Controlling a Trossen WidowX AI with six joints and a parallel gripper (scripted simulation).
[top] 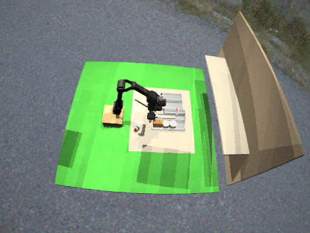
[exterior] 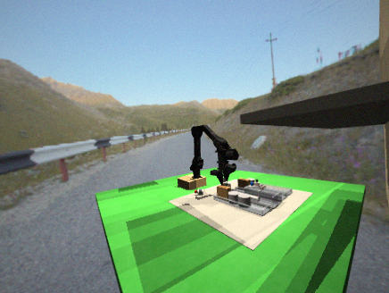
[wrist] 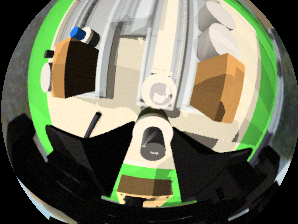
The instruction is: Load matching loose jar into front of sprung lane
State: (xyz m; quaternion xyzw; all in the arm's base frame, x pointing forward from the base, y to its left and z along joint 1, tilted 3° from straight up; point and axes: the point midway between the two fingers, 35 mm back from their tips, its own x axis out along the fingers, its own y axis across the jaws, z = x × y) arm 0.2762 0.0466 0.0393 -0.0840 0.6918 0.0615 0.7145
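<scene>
Right now the grey lane rack is 180 mm ahead of my gripper tip, 60 mm to the left of it and 40 mm below it. From my gripper tip the other things lie so: thin black rod (110 mm behind, 120 mm to the left, 50 mm below); tan wall panel (650 mm ahead, 120 mm to the left, 340 mm above).
</scene>
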